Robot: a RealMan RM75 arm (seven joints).
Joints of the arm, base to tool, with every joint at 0 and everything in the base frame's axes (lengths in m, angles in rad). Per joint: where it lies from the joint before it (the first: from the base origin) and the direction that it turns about. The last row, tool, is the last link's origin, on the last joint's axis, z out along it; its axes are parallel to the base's.
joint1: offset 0.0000 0.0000 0.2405 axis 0 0 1
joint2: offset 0.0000 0.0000 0.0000 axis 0 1 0
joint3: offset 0.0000 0.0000 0.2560 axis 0 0 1
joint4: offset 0.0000 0.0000 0.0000 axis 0 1 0
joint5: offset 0.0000 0.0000 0.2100 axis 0 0 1
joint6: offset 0.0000 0.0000 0.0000 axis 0 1 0
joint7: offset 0.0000 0.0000 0.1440 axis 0 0 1
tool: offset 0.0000 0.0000 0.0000
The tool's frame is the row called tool.
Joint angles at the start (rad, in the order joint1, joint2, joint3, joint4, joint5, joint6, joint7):
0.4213, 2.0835, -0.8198, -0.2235, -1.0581, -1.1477, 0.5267
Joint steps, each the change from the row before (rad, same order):
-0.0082, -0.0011, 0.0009, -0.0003, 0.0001, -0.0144, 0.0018
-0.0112, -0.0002, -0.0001, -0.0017, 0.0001, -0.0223, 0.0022
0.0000, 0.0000, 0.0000, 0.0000, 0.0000, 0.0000, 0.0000
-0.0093, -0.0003, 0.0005, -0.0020, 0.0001, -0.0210, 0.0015
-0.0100, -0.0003, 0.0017, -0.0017, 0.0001, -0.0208, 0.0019
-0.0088, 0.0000, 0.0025, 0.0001, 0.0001, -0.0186, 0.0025
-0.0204, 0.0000, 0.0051, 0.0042, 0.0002, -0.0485, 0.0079
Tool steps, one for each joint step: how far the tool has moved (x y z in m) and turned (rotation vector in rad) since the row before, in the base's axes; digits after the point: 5 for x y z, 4 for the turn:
0.00102, -0.00289, 0.00116, 0.0032, 0.0063, 0.0041
0.00048, -0.00402, 0.00119, 0.0040, 0.0094, 0.0095
0.00000, 0.00000, 0.00000, 0.0000, 0.0000, 0.0000
0.00006, -0.00332, 0.00135, 0.0047, 0.0082, 0.0104
0.00041, -0.00360, 0.00147, 0.0053, 0.0089, 0.0086
0.00046, -0.00343, 0.00104, 0.0044, 0.0100, 0.0061
0.00055, -0.00883, 0.00179, 0.0078, 0.0286, 0.0164

